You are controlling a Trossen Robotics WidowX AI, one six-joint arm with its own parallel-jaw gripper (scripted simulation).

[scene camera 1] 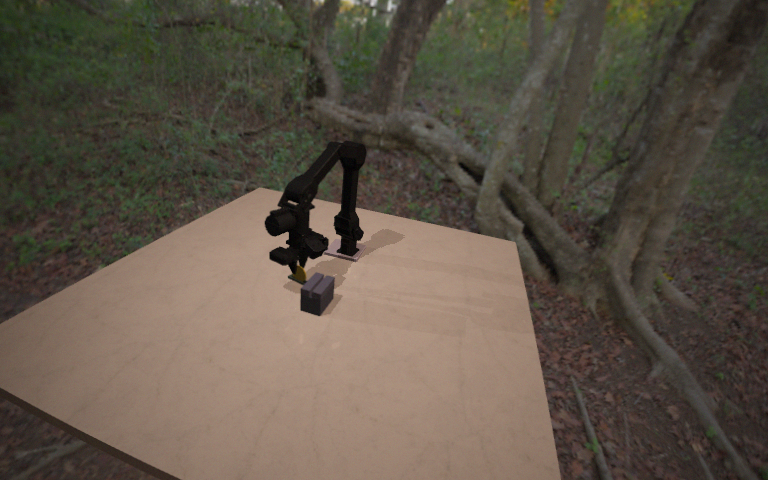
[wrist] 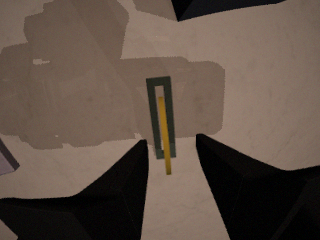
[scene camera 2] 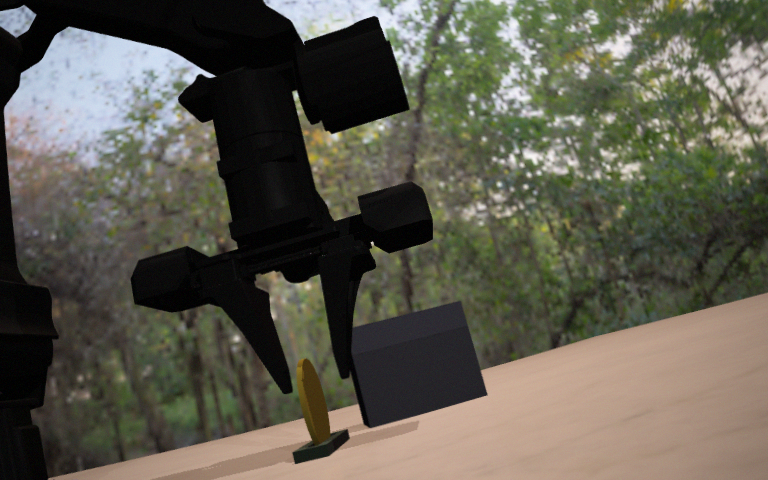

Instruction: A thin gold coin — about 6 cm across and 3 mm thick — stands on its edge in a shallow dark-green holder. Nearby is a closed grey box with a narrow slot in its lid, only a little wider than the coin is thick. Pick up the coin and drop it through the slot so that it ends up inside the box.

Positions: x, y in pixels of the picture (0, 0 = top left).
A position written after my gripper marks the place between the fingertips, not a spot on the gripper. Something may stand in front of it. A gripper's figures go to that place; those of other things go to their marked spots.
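Own gripper (scene camera 2: 316, 386), 0.35 m from the lens. Gold coin (scene camera 2: 310, 392), 0.34 m from the lens.
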